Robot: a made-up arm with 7 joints.
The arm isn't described. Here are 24 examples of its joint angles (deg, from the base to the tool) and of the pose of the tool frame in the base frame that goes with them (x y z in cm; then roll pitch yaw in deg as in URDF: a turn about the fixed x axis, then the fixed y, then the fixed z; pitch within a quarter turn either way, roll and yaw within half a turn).
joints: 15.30 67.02 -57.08 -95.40 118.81 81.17 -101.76
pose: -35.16 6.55 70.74 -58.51 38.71 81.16
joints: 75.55 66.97 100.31 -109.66 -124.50 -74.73 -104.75
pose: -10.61 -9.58 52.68 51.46 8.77 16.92
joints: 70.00 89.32 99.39 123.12 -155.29 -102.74 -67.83
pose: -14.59 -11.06 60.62 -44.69 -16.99 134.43
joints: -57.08 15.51 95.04 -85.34 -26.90 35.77 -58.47
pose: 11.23 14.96 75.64 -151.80 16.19 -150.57
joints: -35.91 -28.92 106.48 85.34 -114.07 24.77 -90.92
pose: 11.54 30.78 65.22 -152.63 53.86 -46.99
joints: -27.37 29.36 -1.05 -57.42 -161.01 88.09 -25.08
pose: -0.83 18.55 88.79 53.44 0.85 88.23
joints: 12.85 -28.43 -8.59 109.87 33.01 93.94 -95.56
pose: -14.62 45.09 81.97 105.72 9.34 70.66
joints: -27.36 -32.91 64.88 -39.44 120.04 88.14 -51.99
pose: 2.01 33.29 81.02 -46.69 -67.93 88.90
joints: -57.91 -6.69 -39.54 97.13 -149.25 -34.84 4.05
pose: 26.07 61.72 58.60 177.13 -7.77 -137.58
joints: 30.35 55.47 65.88 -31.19 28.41 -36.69 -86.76
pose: -17.79 -23.65 71.56 -59.30 -24.16 -39.51
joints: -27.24 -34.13 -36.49 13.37 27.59 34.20 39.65
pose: 6.51 71.23 68.92 -11.94 -14.12 -75.44
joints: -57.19 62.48 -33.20 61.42 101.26 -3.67 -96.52
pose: 8.90 20.29 86.70 -139.38 -50.26 -67.53
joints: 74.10 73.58 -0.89 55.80 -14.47 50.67 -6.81
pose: -27.80 -23.65 33.18 43.83 -53.75 99.25
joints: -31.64 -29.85 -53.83 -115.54 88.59 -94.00 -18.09
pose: 19.80 65.88 54.95 70.05 -62.26 -90.71
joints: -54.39 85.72 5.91 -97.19 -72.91 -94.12 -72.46
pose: 36.56 7.91 79.18 -26.88 -50.31 13.57
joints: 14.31 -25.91 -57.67 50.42 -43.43 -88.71 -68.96
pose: -16.54 31.36 73.61 75.94 36.03 174.27
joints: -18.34 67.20 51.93 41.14 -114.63 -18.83 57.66
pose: -2.67 25.47 85.68 79.18 -30.89 -77.23
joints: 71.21 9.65 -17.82 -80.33 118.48 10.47 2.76
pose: -50.41 5.94 49.17 -92.65 -1.86 -140.59
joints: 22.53 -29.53 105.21 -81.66 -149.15 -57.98 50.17
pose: -26.07 32.43 74.51 101.41 -15.79 -104.39
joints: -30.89 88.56 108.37 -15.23 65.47 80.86 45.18
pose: 31.80 7.78 57.69 -165.05 -8.17 -174.27
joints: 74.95 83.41 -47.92 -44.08 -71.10 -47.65 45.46
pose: -10.00 -26.81 41.20 167.25 6.03 148.74
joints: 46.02 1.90 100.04 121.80 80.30 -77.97 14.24
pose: -48.64 -7.22 68.02 101.29 -16.93 29.60
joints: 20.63 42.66 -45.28 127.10 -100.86 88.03 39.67
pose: -27.14 28.05 81.67 -66.41 37.06 -87.01
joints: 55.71 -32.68 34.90 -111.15 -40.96 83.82 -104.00
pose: -57.87 -1.96 63.07 -134.32 39.12 -154.45
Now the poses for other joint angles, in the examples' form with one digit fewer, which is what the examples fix.
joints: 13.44 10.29 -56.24 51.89 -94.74 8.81 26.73
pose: -17.6 30.4 66.7 -151.9 -27.1 -171.7
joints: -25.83 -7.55 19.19 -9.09 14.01 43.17 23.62
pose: -8.4 46.6 97.1 7.0 47.3 -65.9
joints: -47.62 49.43 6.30 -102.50 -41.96 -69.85 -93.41
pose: 23.7 20.6 96.1 -103.9 -49.7 36.3
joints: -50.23 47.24 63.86 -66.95 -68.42 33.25 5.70
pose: 17.1 5.1 87.1 102.1 56.6 76.2
